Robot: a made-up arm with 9 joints.
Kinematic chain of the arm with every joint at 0, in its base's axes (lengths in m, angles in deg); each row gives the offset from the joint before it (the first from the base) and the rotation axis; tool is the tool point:
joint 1: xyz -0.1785 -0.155 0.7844 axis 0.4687 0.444 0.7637
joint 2: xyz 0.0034 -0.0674 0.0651 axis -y
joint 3: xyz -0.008 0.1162 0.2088 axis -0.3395 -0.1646 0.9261
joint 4: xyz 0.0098 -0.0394 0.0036 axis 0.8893 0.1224 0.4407
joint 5: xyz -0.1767 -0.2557 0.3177 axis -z
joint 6: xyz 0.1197 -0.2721 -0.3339 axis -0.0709 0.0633 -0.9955
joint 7: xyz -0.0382 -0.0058 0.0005 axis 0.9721 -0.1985 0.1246
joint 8: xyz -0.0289 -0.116 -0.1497 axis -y
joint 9: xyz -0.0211 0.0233 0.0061 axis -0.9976 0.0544 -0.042
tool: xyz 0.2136 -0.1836 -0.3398
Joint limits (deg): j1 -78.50..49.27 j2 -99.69..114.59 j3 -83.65..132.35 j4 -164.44..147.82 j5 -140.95..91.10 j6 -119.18..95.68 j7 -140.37..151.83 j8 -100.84..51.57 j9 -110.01..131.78
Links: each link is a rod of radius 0.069 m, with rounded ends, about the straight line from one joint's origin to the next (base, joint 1, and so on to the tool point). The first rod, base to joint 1, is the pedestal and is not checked.
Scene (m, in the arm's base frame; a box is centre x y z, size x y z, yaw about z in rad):
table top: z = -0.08
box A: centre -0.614 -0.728 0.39 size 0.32 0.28 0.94 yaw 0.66
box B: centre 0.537 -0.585 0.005 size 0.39 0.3 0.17 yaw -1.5
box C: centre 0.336 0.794 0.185 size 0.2 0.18 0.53 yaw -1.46
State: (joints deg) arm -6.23 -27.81 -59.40 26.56 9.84 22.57 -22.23 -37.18 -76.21
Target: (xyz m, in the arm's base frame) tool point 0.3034 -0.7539 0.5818
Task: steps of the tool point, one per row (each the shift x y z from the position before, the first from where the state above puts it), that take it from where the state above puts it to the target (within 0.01 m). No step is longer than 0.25 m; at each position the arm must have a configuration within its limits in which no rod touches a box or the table.
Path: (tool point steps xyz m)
1: 0.1453 -0.0892 -0.1081
2: 0.1606 -0.0895 -0.0260
3: 0.1427 -0.0680 0.0483
4: 0.1042 -0.0263 0.0938
5: 0.0614 0.0234 0.0995
6: 0.0279 0.0649 0.0676
7: -0.0323 -0.1241 -0.0896
8: -0.0078 -0.1507 -0.0626
9: 0.0478 -0.1613 -0.0311
10: 0.1225 -0.1412 -0.0027
11: 0.1932 -0.0840 0.0210

